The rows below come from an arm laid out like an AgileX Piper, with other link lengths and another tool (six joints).
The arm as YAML. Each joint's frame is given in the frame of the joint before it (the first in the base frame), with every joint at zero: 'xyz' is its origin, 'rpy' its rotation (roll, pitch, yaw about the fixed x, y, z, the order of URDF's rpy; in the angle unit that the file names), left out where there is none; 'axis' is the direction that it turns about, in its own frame. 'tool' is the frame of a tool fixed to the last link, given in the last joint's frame.
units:
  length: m
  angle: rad
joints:
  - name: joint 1
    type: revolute
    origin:
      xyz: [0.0, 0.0, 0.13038]
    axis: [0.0, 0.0, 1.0]
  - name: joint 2
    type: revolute
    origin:
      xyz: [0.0, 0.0, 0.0]
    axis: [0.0, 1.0, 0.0]
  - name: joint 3
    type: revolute
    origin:
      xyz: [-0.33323, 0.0, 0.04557]
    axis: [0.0, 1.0, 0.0]
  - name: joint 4
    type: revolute
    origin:
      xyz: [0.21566, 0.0, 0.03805]
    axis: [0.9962, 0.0, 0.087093]
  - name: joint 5
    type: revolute
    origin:
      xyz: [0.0, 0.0, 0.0]
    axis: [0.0, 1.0, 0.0]
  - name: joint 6
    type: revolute
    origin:
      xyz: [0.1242, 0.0, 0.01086]
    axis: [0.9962, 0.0, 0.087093]
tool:
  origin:
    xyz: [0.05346, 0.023, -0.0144]
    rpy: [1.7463, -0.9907, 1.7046]
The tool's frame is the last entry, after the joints.
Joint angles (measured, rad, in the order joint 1, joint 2, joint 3, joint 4, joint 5, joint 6), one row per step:
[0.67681 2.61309 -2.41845 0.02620 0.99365 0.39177]
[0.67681 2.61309 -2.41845 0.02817 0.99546 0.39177]
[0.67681 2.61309 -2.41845 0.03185 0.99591 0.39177]
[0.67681 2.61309 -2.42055 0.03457 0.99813 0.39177]
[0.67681 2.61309 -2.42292 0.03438 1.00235 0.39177]
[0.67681 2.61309 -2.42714 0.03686 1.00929 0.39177]
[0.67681 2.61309 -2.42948 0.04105 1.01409 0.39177]
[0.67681 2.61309 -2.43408 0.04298 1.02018 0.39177]
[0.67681 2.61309 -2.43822 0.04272 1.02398 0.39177]
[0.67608 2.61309 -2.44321 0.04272 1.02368 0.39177]
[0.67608 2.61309 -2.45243 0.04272 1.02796 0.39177]
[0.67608 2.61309 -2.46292 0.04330 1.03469 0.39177]
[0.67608 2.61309 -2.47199 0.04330 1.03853 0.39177]
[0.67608 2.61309 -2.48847 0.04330 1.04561 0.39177]
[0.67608 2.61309 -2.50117 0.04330 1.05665 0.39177]
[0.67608 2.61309 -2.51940 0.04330 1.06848 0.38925]
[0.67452 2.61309 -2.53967 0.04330 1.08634 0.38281]
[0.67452 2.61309 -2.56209 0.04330 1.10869 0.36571]
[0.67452 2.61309 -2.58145 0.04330 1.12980 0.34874]
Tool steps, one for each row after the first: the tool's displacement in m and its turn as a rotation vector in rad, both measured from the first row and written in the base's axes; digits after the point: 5 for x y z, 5 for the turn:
[-0.00041 0.00006 -0.00007 0.00040 0.00264 -0.00016]
[-0.00081 0.00046 0.00002 0.00297 0.00528 -0.00054]
[-0.00108 0.00078 0.00056 0.00501 0.00708 -0.00075]
[-0.00130 0.00059 0.00095 0.00372 0.00841 -0.00060]
[-0.00188 0.00063 0.00176 0.00396 0.01208 -0.00061]
[-0.00259 0.00091 0.00224 0.00568 0.01662 -0.00083]
[-0.00297 0.00101 0.00321 0.00627 0.01900 -0.00076]
[-0.00291 0.00102 0.00414 0.00629 0.01858 -0.00057]
[-0.00196 0.00122 0.00560 0.00961 0.01445 -0.00127]
[-0.00137 0.00172 0.00798 0.01272 0.01061 -0.00104]
[-0.00101 0.00215 0.01057 0.01554 0.00805 -0.00076]
[-0.00042 0.00264 0.01294 0.01882 0.00397 -0.00055]
[0.00061 0.00350 0.01724 0.02472 -0.00335 -0.00017]
[0.00066 0.00359 0.02015 0.02578 -0.00464 0.00033]
[0.00115 0.00401 0.02458 0.02893 -0.01042 0.00312]
[0.00162 0.00318 0.02910 0.02822 -0.01435 0.00805]
[0.00089 0.00249 0.03374 0.02238 -0.01981 0.02415]
[-0.00006 0.00161 0.03758 0.01546 -0.02379 0.04008]

